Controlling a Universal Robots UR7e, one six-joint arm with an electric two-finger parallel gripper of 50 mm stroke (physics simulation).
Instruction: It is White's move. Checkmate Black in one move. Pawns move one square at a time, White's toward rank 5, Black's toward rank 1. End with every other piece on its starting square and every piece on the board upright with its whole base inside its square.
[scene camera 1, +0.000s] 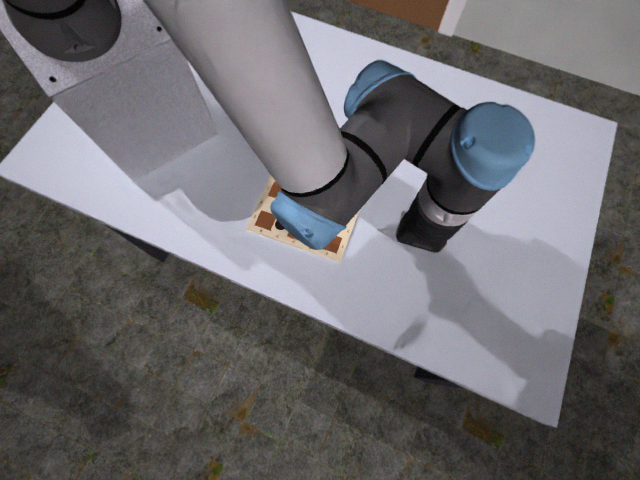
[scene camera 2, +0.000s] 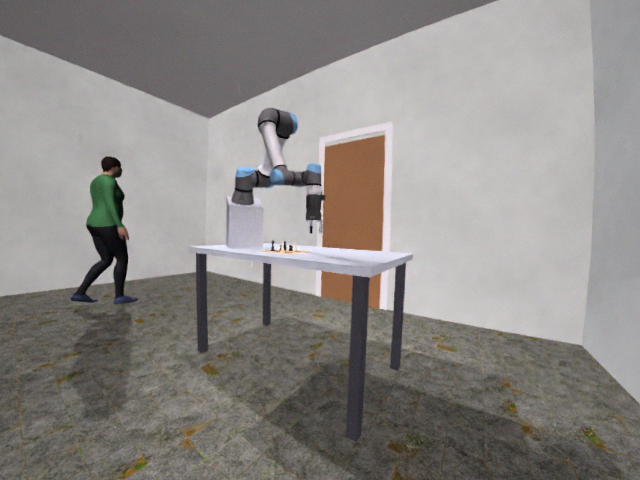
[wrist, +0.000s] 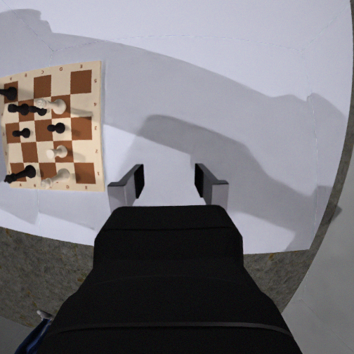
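Where they show: gripper, fingertip midpoint: (scene camera 1: 413, 235) (scene camera 2: 315, 233); arm's base, origin of the base link: (scene camera 1: 68, 13) (scene camera 2: 242, 201).
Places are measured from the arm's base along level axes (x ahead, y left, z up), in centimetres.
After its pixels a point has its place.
The chessboard (scene camera 1: 337, 256) {y -13.4, x 51.6, z -31.0 cm} (scene camera 2: 306, 251) {y 1.6, x 52.3, z -31.0 cm} (wrist: 99, 140) lies left of my gripper in the wrist view. My gripper (scene camera 2: 315, 227) {y -8.0, x 63.9, z -20.0 cm} (wrist: 169, 173) is open and empty, above the table beside the board's E side. In the wrist view, white pieces stand on d4 (wrist: 59, 106), d2 (wrist: 57, 152) and d1 (wrist: 62, 175). Black pieces stand on a5 (wrist: 10, 93), b4 (wrist: 21, 109), c4 (wrist: 40, 111), b3 (wrist: 22, 133), d3 (wrist: 59, 128) and b1 (wrist: 30, 171). All look upright; the view cuts the board's left edge. The arm hides most of the board in scene camera 1.
The white table (scene camera 1: 542, 206) {y 14.2, x 91.3, z -31.5 cm} (scene camera 2: 341, 258) {y -11.7, x 80.7, z -31.6 cm} (wrist: 250, 65) carries the board and the grey block (scene camera 1: 139, 113) {y -4.6, x 7.3, z -15.1 cm} (scene camera 2: 244, 224) {y -4.6, x 7.3, z -15.8 cm} under the robot's base. The arm spans over the board in scene camera 1. A person in green (scene camera 2: 105, 201) stands beyond the table in scene camera 2.
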